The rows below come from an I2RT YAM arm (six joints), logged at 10 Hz.
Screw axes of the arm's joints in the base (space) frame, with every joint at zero. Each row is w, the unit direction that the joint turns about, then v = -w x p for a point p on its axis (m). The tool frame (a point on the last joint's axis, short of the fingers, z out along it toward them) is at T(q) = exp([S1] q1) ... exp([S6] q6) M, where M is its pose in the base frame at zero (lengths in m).
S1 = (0, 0, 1, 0, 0, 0)
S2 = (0, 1, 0, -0.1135, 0, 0.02)
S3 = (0, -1, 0, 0.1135, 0, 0.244)
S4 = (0, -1, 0, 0.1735, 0, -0.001)
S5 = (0, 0, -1, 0, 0.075, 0)
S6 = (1, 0, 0, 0, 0.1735, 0)
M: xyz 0.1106 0 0.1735 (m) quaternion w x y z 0.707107 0 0.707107 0
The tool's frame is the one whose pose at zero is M.
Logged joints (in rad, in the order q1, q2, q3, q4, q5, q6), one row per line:
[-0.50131, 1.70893, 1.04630, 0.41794, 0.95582, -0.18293]
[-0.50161, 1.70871, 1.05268, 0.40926, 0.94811, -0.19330]
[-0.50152, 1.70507, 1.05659, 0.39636, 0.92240, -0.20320]
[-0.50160, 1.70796, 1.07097, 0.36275, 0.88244, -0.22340]
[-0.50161, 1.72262, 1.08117, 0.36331, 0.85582, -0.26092]
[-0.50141, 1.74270, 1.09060, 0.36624, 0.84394, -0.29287]
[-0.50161, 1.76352, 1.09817, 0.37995, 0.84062, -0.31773]
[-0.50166, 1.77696, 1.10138, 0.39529, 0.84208, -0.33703]
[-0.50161, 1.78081, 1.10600, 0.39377, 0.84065, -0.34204]
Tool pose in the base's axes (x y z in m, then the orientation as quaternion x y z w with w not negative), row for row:
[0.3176, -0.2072, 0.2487, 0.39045, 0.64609, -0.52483, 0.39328]
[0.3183, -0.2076, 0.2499, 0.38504, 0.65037, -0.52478, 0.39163]
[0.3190, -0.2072, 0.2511, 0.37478, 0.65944, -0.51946, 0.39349]
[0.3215, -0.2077, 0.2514, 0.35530, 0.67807, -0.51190, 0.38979]
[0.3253, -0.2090, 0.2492, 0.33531, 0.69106, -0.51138, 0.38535]
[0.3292, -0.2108, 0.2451, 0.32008, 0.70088, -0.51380, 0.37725]
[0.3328, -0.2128, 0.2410, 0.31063, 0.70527, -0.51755, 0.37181]
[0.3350, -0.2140, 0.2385, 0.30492, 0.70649, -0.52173, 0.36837]
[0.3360, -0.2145, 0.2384, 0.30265, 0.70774, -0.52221, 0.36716]
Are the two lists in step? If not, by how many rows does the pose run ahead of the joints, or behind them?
They are in step.
